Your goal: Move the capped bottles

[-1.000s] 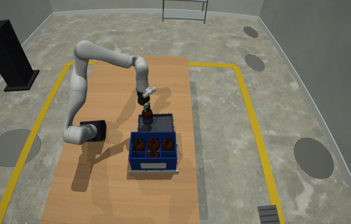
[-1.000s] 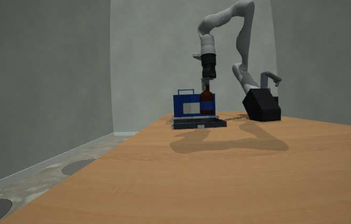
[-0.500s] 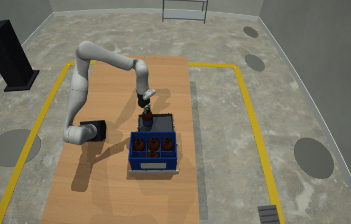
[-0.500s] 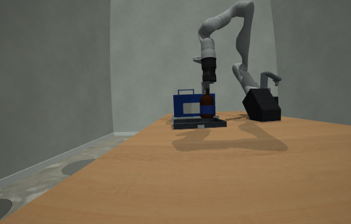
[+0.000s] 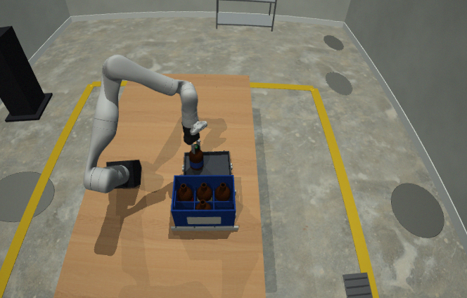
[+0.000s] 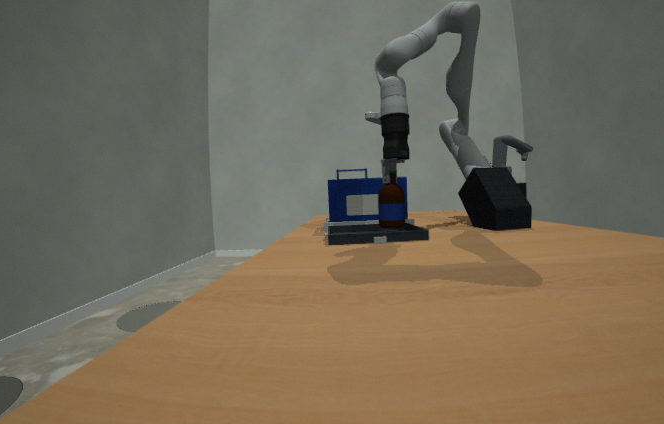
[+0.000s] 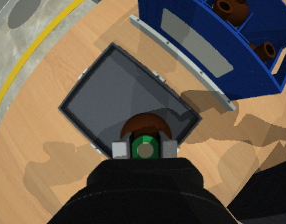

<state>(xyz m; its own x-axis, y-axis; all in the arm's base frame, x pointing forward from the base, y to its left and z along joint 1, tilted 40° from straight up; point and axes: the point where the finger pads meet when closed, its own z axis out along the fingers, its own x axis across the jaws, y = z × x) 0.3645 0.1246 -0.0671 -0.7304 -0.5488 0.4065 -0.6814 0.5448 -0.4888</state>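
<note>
Right now the brown bottle is 60 mm below my hand. From my hand the other things lie so: crate: 260 mm to the right, 80 mm below, 30 mm ahead; dark grey tray: 150 mm below, 50 mm ahead.
</note>
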